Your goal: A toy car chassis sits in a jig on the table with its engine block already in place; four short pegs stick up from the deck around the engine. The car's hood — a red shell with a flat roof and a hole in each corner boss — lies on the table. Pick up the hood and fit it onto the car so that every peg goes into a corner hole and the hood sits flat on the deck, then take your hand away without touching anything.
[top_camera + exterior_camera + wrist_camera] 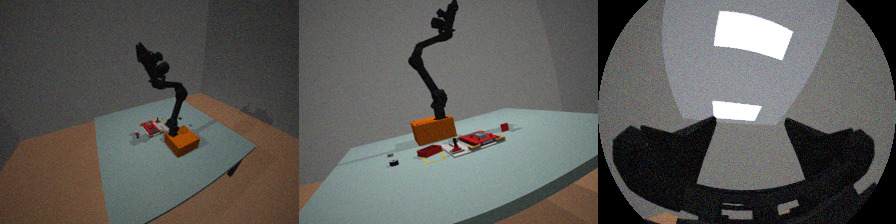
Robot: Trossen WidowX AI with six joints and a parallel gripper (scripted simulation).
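Right now my gripper tip is 170 mm short of the red hood, 420 mm to the left of it and 800 mm above it.
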